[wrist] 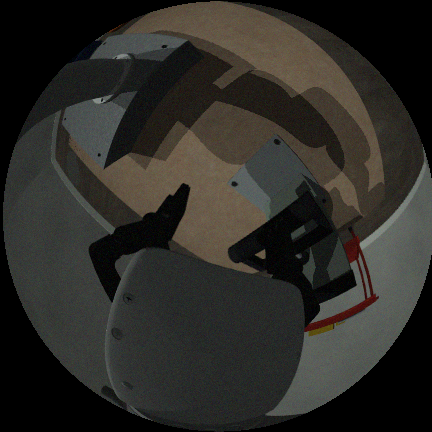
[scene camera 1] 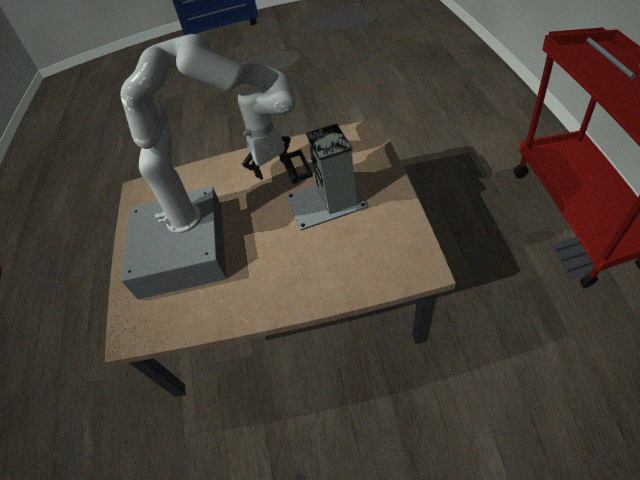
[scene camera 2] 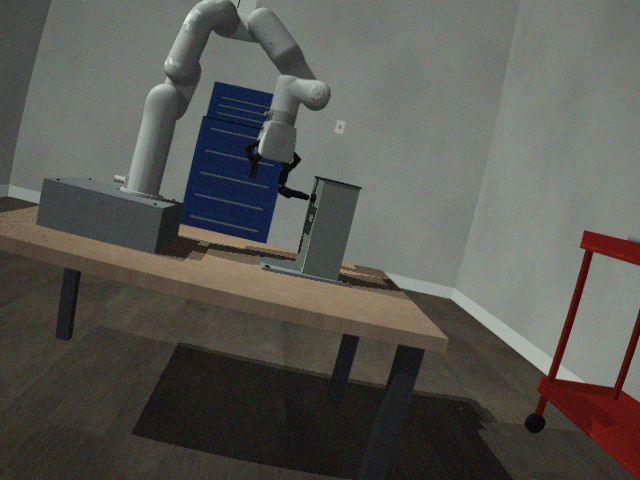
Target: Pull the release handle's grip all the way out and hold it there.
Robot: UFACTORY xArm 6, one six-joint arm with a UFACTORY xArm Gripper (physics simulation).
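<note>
The release handle's black, frame-shaped grip (scene camera 1: pixel 292 173) (scene camera 2: pixel 295 194) (wrist: pixel 250 242) sits close to the face of the grey-green housing (scene camera 1: pixel 338 180) (scene camera 2: pixel 330 232); no stretch of rod shows clearly between them. The housing stands upright on a grey base plate (scene camera 1: pixel 309 209) (scene camera 2: pixel 281 267) (wrist: pixel 255 170). My gripper (scene camera 1: pixel 275 174) (scene camera 2: pixel 267 179) (wrist: pixel 232 214) is wide open, pointing down, with nothing held. One finger is on the arm-base side, well apart from the grip. The other overlaps the grip in the wrist view and hides part of it; whether it touches or enters the frame cannot be told.
The grey box (scene camera 1: pixel 170 248) (scene camera 2: pixel 103 214) under the arm stands on the wooden table (scene camera 1: pixel 330 268) (scene camera 2: pixel 206 273), left of the housing. A red cart (scene camera 1: pixel 540 103) (scene camera 2: pixel 568 320) stands on the floor at the right. A blue drawer cabinet (scene camera 1: pixel 214 12) (scene camera 2: pixel 227 180) stands behind the table.
</note>
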